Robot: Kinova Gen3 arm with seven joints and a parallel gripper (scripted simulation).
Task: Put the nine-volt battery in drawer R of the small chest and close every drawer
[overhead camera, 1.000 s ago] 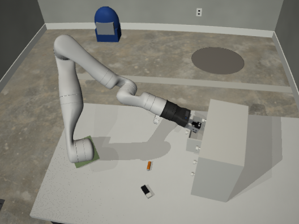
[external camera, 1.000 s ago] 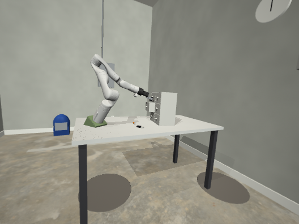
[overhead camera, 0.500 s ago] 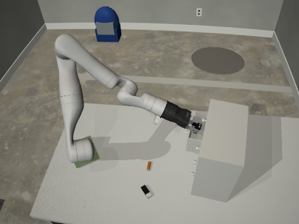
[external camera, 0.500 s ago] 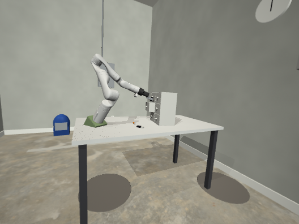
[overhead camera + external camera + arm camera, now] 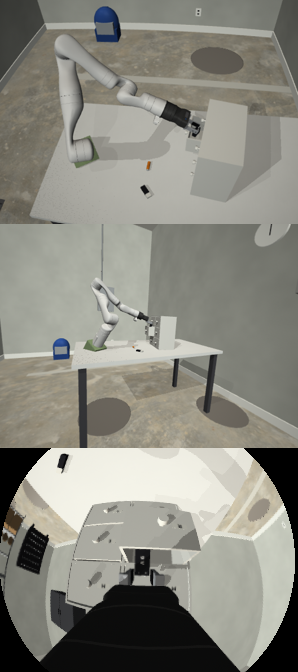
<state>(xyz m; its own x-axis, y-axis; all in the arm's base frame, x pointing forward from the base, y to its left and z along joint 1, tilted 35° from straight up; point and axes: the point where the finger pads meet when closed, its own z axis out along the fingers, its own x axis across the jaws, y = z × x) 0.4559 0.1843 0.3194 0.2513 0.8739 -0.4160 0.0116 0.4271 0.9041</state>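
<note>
Now: the nine-volt battery 10 mm ahead of my hand and 20 mm below it. Also, from my hand: black-and-white block: 220 mm behind, 200 mm to the right, 250 mm below; then orange cylinder: 210 mm behind, 50 mm to the right, 250 mm below.
</note>
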